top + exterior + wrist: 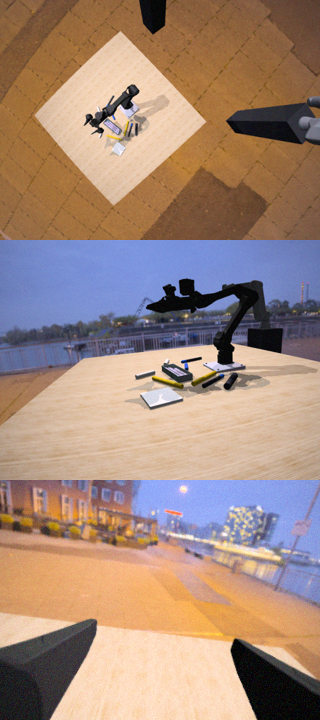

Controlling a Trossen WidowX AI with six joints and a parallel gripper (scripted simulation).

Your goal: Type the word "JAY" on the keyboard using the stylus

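Right now the blue stylus is 300 mm below my gripper tip, 180 mm behind it and 60 mm to the right of it. From my gripper tip the other things lie so: white flat pad (300 mm below, 270 mm to the left, 10 mm behind); grey stylus tip (300 mm below, 190 mm behind, 90 mm to the right); black cylinder (290 mm below, 270 mm behind, 230 mm to the left).
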